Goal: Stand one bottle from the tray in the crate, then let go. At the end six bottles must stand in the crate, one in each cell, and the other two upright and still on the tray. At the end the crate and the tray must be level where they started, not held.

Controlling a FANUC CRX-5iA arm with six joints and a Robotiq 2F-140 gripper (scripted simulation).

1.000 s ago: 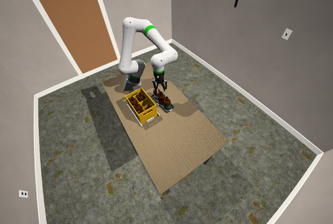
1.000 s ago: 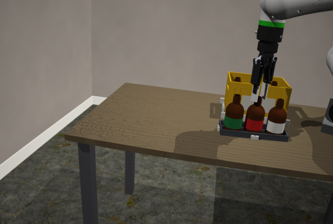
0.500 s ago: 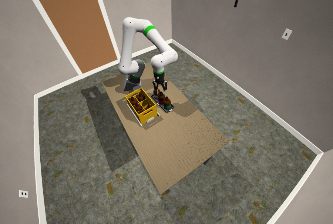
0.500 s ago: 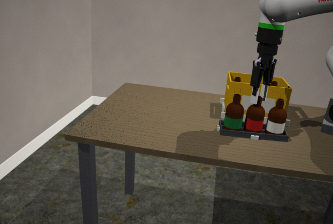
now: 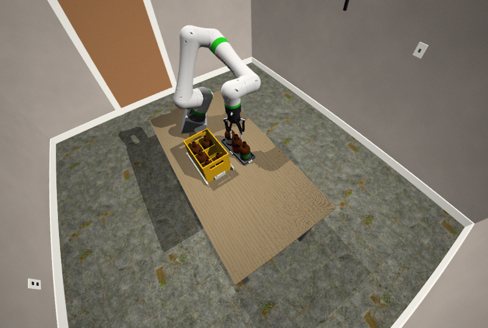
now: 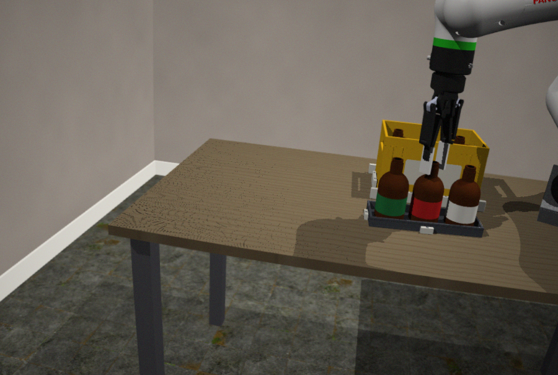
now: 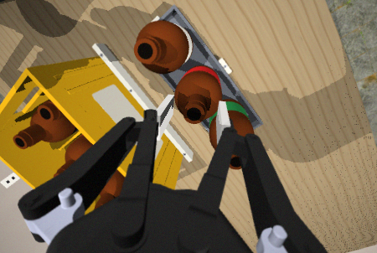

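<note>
The green-banded bottle is 90 mm below my hand, 80 mm ahead of it and 20 mm to the left of it. Also, from my hand: white-banded bottle (90 mm below, 90 mm behind, 10 mm to the right); then dark grey tray (160 mm below); then crate (220 mm to the right, 90 mm below).
</note>
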